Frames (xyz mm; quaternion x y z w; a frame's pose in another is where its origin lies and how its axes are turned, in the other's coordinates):
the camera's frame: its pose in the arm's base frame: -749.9 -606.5 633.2 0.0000 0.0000 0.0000 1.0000
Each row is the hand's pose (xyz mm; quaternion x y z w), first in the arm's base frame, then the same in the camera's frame.
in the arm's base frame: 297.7 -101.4 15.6 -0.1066 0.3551 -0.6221 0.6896
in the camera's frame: 1047.6 505.1 -617.6 -0.1066 0.3551 -0.6221 0.6896
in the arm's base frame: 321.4 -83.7 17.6 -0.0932 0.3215 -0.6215 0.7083
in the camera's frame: 1071.3 522.8 -615.6 -0.0932 0.3215 -0.6215 0.7083
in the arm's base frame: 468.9 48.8 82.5 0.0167 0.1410 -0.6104 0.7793
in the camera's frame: 1218.8 655.3 -550.7 0.0167 0.1410 -0.6104 0.7793
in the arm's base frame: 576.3 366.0 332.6 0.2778 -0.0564 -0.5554 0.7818
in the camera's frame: 1326.2 972.5 -300.6 0.2778 -0.0564 -0.5554 0.7818
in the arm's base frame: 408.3 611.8 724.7 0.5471 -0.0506 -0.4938 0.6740
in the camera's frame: 1158.2 1218.3 91.5 0.5471 -0.0506 -0.4938 0.6740
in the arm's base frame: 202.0 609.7 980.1 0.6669 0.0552 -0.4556 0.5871
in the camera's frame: 951.9 1216.2 346.9 0.6669 0.0552 -0.4556 0.5871
